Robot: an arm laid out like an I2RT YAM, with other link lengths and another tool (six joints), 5 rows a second.
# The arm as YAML. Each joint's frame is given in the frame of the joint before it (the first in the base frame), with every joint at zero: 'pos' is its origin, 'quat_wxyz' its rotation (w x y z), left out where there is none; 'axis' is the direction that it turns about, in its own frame. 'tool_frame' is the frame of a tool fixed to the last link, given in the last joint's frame.
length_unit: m
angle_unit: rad
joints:
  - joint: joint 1
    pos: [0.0, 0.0, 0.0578]
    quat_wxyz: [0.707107, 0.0, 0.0, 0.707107]
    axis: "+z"
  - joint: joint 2
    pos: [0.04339, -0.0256, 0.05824]
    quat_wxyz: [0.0, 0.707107, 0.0, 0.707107]
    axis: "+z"
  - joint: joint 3
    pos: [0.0, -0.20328, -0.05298]
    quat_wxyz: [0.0, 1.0, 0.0, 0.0]
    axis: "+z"
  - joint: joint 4
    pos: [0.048, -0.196, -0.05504]
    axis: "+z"
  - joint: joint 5
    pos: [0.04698, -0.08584, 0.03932]
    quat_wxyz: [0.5, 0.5, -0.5, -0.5]
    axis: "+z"
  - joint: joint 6
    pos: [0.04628, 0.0, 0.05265]
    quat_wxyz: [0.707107, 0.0, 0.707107, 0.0]
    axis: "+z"
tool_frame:
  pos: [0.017, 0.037, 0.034]
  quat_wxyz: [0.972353, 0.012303, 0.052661, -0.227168]
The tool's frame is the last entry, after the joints.
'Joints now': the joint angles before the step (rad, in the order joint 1, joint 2, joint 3, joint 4, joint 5, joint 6). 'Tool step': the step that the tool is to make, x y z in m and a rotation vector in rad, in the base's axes. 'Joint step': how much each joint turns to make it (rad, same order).
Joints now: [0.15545 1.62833 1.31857 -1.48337 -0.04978 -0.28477]
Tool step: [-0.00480 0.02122 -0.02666 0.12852 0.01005 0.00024]
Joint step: [0.04959 0.00002 -0.11825 0.13392 -0.13581 0.02098]
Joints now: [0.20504 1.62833 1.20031 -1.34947 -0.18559 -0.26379]
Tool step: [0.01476 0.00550 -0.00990 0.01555 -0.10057 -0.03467]
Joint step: [0.01487 -0.00003 -0.04656 0.15755 -0.00152 0.05073]
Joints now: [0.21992 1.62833 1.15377 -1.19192 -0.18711 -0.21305]
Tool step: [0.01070 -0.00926 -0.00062 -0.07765 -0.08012 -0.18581]
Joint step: [-0.00116 0.00229 -0.01222 0.10378 0.08392 0.19110]
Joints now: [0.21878 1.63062 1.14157 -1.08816 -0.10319 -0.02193]
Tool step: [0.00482 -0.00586 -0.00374 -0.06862 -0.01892 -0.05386]
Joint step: [0.00001 0.02821 -0.00041 0.03587 0.07096 0.05418]
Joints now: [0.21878 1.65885 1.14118 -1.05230 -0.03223 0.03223]
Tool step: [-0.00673 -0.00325 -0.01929 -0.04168 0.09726 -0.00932]
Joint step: [-0.00002 0.08122 -0.01145 -0.01108 0.01907 0.01029]
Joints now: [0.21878 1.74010 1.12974 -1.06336 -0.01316 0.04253]
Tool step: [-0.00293 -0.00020 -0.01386 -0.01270 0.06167 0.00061]
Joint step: [0.00151 0.06369 -0.00114 0.00189 -0.00115 0.00076]
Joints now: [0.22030 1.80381 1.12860 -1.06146 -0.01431 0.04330]
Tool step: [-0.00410 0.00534 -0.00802 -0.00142 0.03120 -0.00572]
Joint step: [0.02401 0.03051 -0.00764 0.00802 -0.01106 0.02821]
